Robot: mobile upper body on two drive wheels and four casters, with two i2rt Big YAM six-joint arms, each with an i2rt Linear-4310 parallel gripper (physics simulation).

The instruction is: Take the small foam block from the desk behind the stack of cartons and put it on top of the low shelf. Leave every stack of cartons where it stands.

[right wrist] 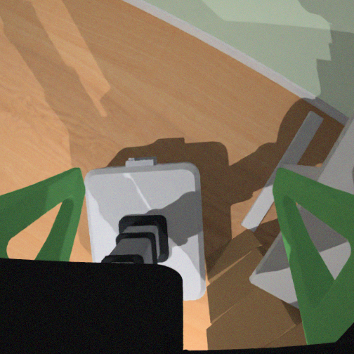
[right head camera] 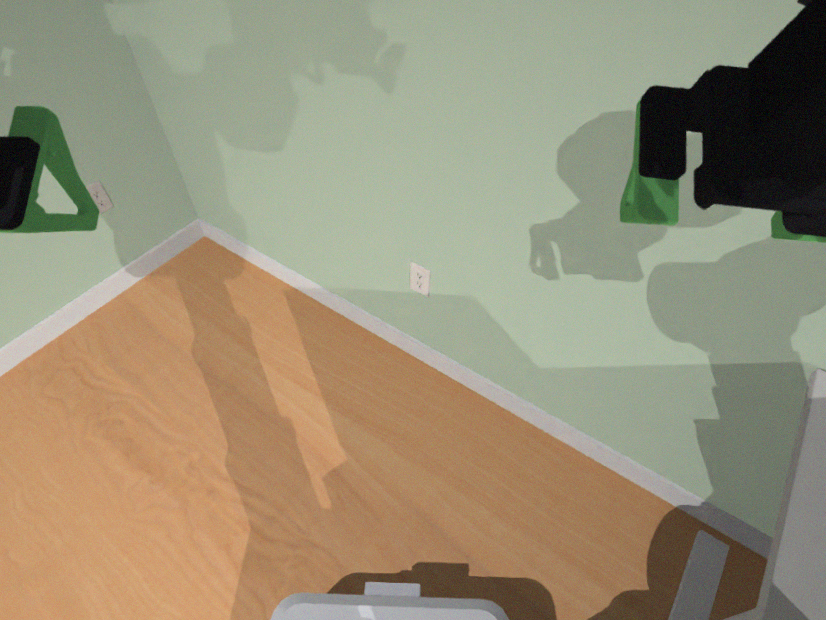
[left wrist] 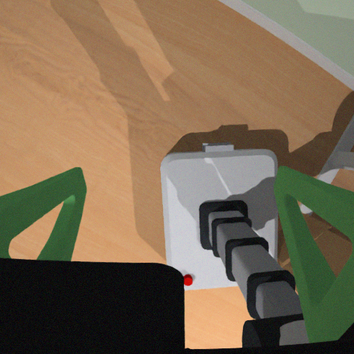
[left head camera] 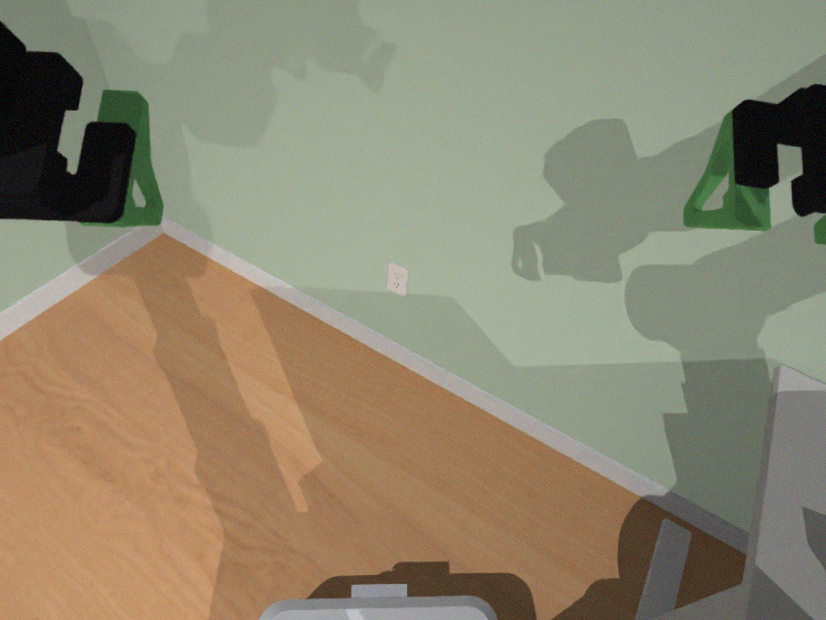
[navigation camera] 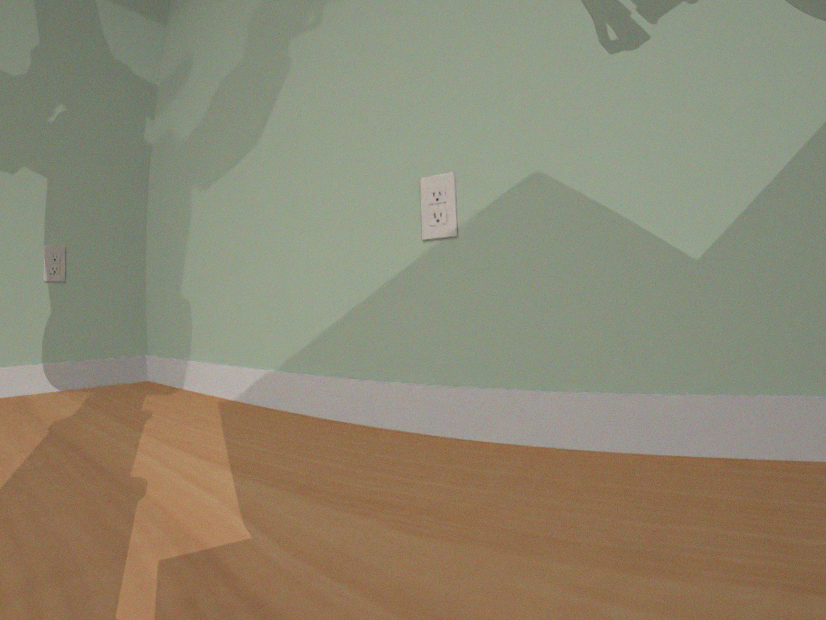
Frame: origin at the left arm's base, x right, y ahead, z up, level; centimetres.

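Where they show: left gripper, fingertip midpoint: [right head camera: 27, 219] [left head camera: 80, 211]; right gripper, fingertip midpoint: [right head camera: 698, 220] [left head camera: 751, 225].
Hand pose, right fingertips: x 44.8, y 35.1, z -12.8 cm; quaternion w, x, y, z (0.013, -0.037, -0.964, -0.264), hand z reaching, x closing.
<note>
After its pixels a point has its place.
The small foam block and the low shelf do not show in any view. A grey piece of furniture [left head camera: 793, 467] [right head camera: 800, 467] [right wrist: 340, 170], possibly the desk, stands at the right of both head views and the right wrist view. Brown surfaces with straight seams [right wrist: 250, 305], which look like cartons, show low in the right wrist view, partly behind a finger. My left gripper [left wrist: 179, 177] is open, with no object between its fingers. My right gripper [right wrist: 178, 178] [right head camera: 723, 223] @(z -12.8, x 44.8, y 35.1 cm) is open and empty. Both grippers are held high above the floor.
A green wall [left head camera: 433, 166] @(z -58.5, x 32.8, y 111.0 cm) [right head camera: 453, 166] @(z -58.2, x 34.0, y 110.2 cm) [navigation camera: 333, 266] @(z -109.6, x 5.8, y 128.6 cm) with a white skirting board [navigation camera: 533, 423] @(z -137.2, x 40.2, y 104.6 cm) runs across the front and meets another wall at the left. A grey bar [left head camera: 663, 567] [right head camera: 700, 573] [right wrist: 285, 167] lies low beside the furniture. My light grey base [left wrist: 190, 170] [right wrist: 105, 185] is below the grippers.
</note>
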